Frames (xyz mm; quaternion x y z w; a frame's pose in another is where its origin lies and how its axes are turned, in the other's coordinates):
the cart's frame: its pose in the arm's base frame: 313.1 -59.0 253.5 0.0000 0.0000 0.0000 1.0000
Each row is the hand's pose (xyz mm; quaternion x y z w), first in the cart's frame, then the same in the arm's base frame.
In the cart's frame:
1: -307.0 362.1 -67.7 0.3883 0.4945 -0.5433 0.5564
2: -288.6 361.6 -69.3 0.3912 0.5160 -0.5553 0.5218
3: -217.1 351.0 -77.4 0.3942 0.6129 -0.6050 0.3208
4: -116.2 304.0 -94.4 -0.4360 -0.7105 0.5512 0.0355
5: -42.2 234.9 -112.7 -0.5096 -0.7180 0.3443 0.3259
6: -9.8 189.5 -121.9 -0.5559 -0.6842 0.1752 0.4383
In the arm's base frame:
1: 6.1 303.1 185.8 0.3883 0.4945 -0.5433 0.5564
2: 24.5 302.6 184.2 0.3912 0.5160 -0.5553 0.5218
3: 96.0 292.0 176.1 0.3942 0.6129 -0.6050 0.3208
4: 196.9 245.0 159.1 -0.4360 -0.7105 0.5512 0.0355
5: 270.9 175.9 140.8 -0.5096 -0.7180 0.3443 0.3259
6: 303.3 130.5 131.6 -0.5559 -0.6842 0.1752 0.4383

